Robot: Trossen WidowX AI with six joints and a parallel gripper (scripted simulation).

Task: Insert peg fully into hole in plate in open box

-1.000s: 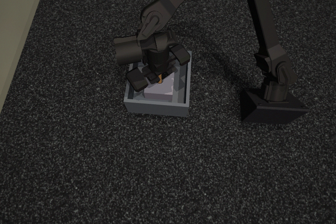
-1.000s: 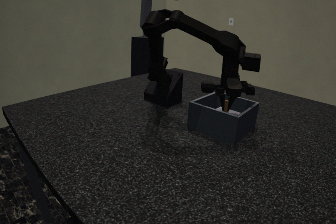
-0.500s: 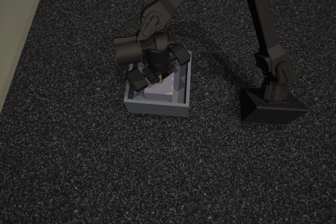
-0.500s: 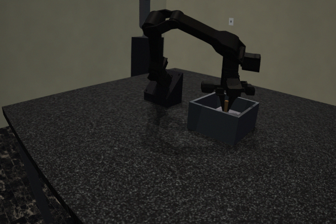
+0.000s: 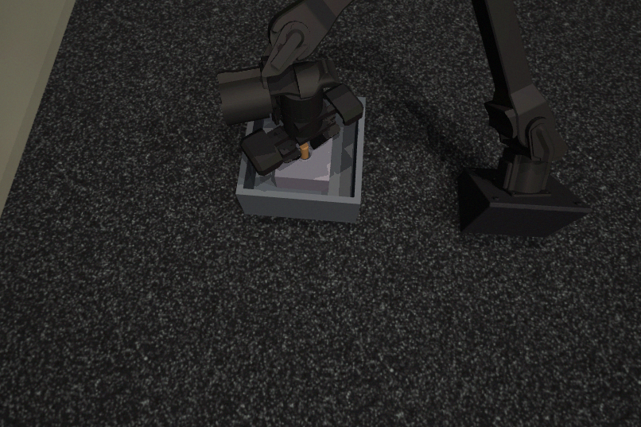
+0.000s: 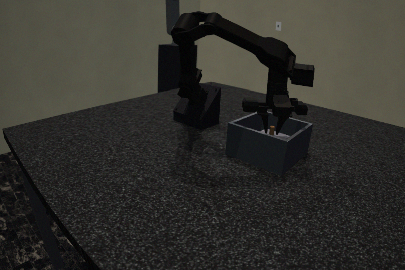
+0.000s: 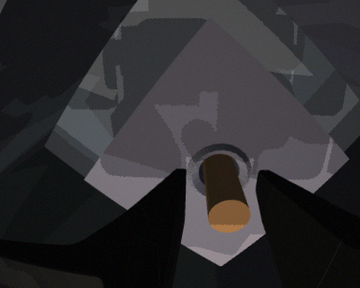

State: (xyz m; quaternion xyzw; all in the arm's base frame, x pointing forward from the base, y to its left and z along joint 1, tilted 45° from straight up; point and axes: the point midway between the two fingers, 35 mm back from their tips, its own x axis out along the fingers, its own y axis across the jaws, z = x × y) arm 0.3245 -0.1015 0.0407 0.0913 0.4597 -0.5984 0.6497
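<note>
The peg is 5 cm below my hand. From my hand the other things lie so: box: 7 cm below; plate: 5 cm below.
</note>
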